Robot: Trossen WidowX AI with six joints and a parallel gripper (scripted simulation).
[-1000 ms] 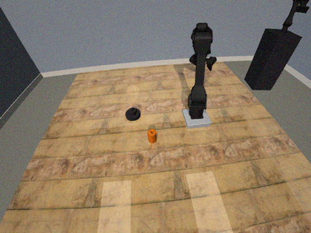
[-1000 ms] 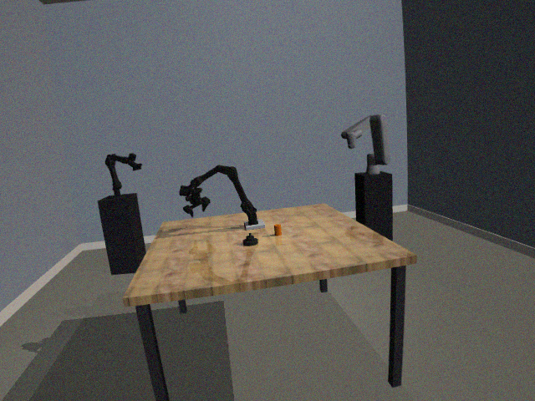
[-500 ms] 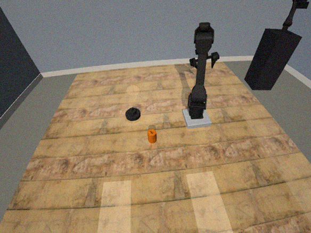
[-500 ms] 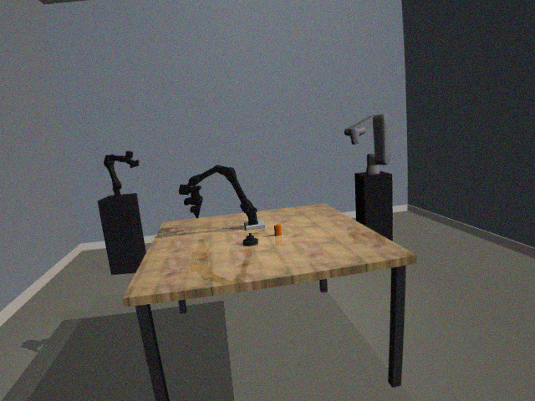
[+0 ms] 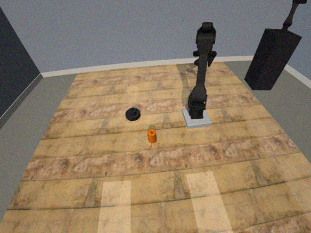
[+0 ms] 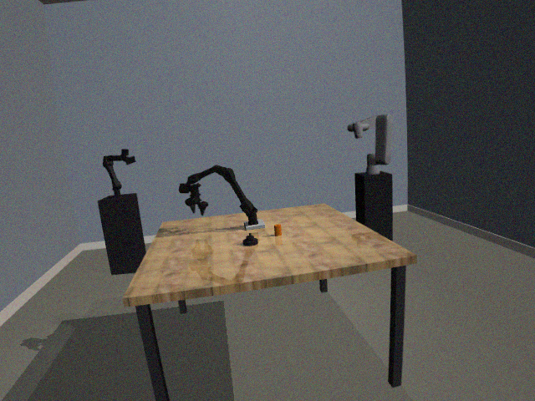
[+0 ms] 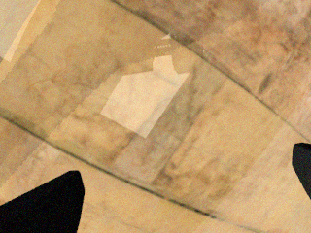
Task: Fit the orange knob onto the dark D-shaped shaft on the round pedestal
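Now: gripper tip 360 mm short of the orange knob, 520 mm to the right of it and 60 mm above it. The rest, counted from my gripper tip: pedestal (470 mm ahead, 350 mm to the left, 60 mm below).
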